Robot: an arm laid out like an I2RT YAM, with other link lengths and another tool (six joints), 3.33 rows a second.
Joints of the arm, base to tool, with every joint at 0 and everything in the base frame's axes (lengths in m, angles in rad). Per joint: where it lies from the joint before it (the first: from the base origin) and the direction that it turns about. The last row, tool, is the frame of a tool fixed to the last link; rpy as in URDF.
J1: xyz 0 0 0.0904 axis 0 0 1
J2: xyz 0.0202 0.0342 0.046 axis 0 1 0
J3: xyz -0.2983 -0.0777 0 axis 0 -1 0
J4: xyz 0.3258 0.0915 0.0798 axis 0 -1 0
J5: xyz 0.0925 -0.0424 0.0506 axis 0 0 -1
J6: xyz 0.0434 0 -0.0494 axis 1 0 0
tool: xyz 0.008 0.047 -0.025 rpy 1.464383 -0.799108 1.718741
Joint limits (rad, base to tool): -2.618..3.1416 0..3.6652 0..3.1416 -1.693..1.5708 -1.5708..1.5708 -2.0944..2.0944
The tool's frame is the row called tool.
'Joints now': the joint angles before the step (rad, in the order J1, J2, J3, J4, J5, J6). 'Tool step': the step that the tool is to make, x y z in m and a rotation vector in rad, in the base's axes. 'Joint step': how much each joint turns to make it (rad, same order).
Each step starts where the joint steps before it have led.
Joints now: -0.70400 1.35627 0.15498 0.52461 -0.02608 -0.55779
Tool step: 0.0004 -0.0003 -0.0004 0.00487 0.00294 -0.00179
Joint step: -0.00033 0.00558 0.00373 -0.00348 0.00000 0.00232
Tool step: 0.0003 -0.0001 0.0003 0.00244 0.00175 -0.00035
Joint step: 0.00033 -0.00047 0.00239 -0.00574 0.00006 0.00099
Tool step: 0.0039 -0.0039 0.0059 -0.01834 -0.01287 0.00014
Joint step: -0.00030 -0.01529 0.01139 -0.00511 0.00318 -0.00469
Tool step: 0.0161 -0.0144 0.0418 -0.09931 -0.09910 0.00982
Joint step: 0.00025 -0.14378 0.04237 -0.04667 -0.00148 -0.01490
